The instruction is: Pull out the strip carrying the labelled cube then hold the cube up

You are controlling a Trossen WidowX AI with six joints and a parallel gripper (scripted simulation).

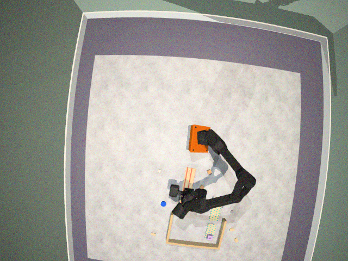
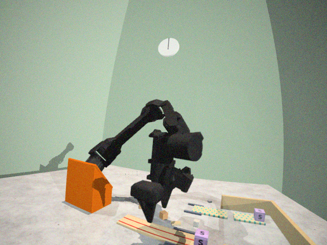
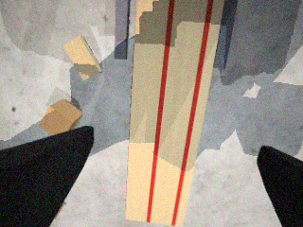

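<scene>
Right now the blue disc is 9 cm ahead of my gripper tip, 14 cm to the right of it and 5 cm below it.
</scene>
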